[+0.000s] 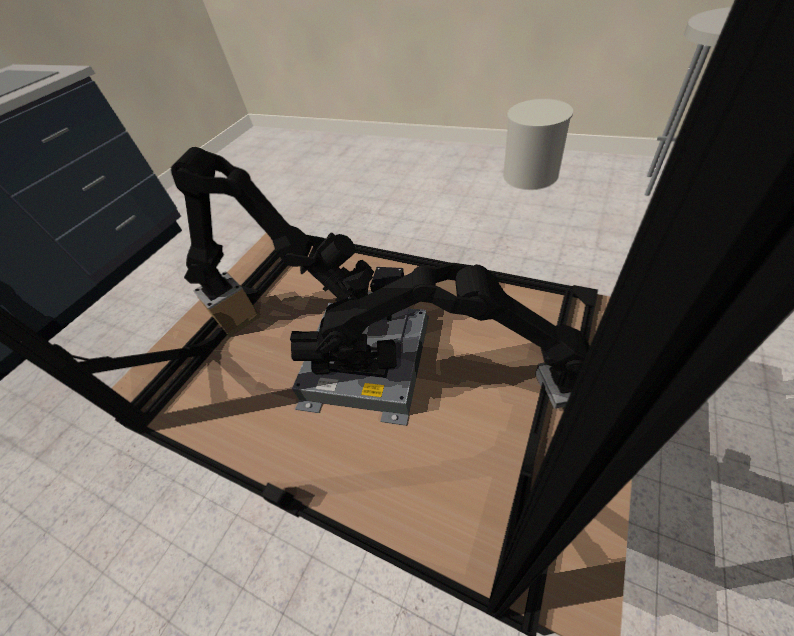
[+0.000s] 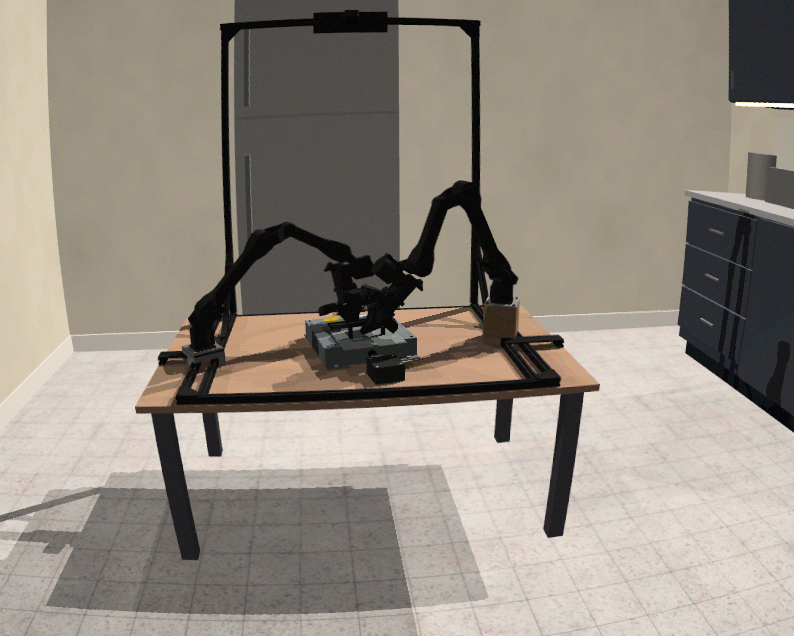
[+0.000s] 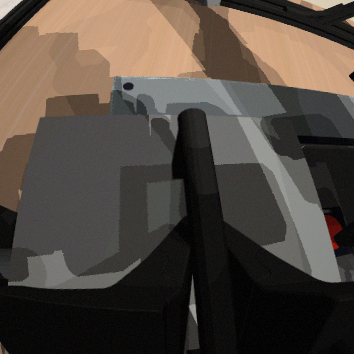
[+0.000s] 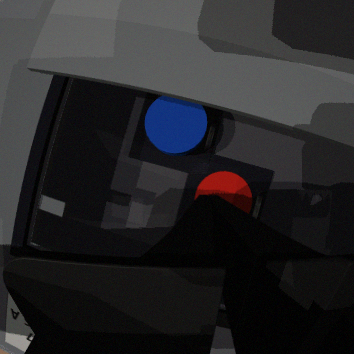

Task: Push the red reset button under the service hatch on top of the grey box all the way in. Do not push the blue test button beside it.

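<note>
The grey box (image 1: 332, 386) (image 2: 350, 350) (image 3: 197, 91) sits mid-table. My left gripper (image 1: 381, 278) (image 2: 383, 321) (image 3: 199, 223) is shut on the black handle (image 3: 191, 147) of the grey service hatch (image 3: 88, 182) (image 4: 175, 70) and holds the hatch raised. Under it, in the dark recess, are the blue test button (image 4: 175, 125) and the red reset button (image 4: 225, 184) (image 3: 331, 228). My right gripper (image 4: 206, 203) (image 2: 352, 316) is shut and empty. Its tip is at the lower edge of the red button and clear of the blue one. I cannot tell how far the red button is in.
A tan block (image 1: 233, 309) (image 2: 499, 322) stands under the left arm's base. A small black block (image 1: 281, 494) (image 2: 385, 369) sits on the frame rail by the table edge. A grey cylinder (image 1: 536, 141) and a dark cabinet (image 1: 111, 189) stand on the floor.
</note>
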